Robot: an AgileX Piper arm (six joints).
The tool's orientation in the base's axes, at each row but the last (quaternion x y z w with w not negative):
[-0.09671 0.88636 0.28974 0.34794]
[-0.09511 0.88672 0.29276 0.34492]
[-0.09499 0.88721 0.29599 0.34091]
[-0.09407 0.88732 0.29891 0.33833]
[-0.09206 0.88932 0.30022 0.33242]
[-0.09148 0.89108 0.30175 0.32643]
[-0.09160 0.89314 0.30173 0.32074]
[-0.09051 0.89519 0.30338 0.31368]
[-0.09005 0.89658 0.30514 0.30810]
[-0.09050 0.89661 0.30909 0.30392]
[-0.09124 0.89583 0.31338 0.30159]
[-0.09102 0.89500 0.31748 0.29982]
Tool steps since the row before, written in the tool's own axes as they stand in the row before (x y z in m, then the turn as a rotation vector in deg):
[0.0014 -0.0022 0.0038 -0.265 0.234 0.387]
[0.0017 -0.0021 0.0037 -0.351 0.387 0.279]
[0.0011 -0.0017 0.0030 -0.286 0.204 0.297]
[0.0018 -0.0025 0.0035 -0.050 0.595 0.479]
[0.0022 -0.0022 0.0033 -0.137 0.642 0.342]
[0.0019 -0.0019 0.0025 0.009 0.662 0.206]
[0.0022 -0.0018 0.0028 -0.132 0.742 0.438]
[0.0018 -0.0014 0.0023 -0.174 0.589 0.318]
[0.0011 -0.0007 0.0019 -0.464 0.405 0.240]
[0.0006 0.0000 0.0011 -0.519 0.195 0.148]
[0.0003 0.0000 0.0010 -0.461 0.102 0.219]
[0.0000 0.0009 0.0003 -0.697 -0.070 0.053]
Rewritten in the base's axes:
[0.0019 0.0005 -0.0042 0.326 0.407 0.054]
[0.0016 0.0005 -0.0043 0.273 0.465 0.245]
[0.0015 0.0004 -0.0033 0.302 0.330 0.107]
[0.0015 0.0001 -0.0044 0.079 0.761 0.027]
[0.0009 0.0003 -0.0044 0.054 0.714 0.187]
[0.0005 0.0000 -0.0036 -0.137 0.654 0.186]
[0.0004 0.0003 -0.0040 0.064 0.852 0.171]
[0.0002 0.0003 -0.0032 0.090 0.657 0.197]
[0.0003 0.0006 -0.0022 0.346 0.455 0.331]
[0.0001 0.0007 -0.0010 0.419 0.231 0.317]
[0.0002 0.0006 -0.0008 0.439 0.204 0.191]
[-0.0002 0.0009 0.0003 0.610 -0.041 0.346]

